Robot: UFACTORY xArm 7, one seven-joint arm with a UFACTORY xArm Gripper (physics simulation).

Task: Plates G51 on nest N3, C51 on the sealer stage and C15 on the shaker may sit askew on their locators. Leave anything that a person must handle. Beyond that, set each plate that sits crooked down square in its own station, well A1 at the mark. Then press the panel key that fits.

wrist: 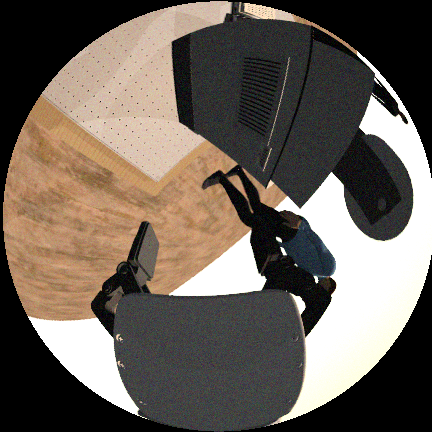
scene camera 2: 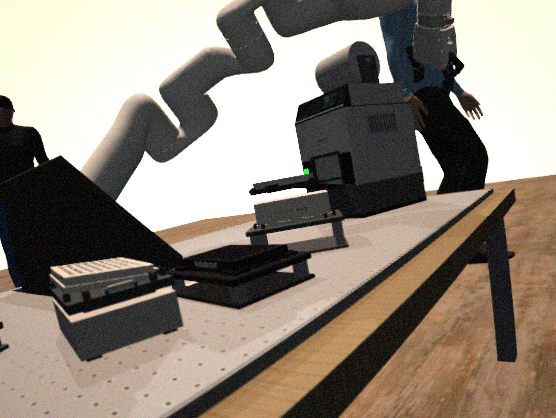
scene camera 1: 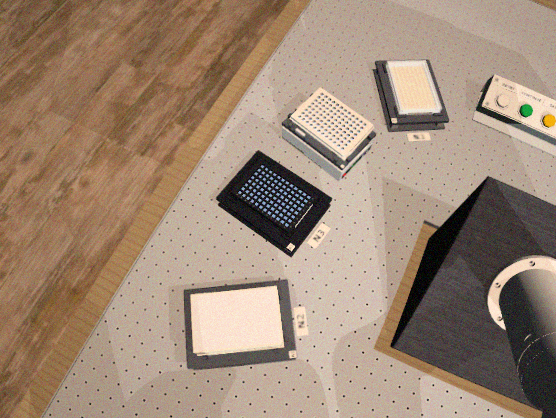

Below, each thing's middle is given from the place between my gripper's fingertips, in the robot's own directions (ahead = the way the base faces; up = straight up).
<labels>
Now: hand 180 mm past the plate [scene camera 1: 244,320], 450 mm to the left of it and 220 mm above it.
</labels>
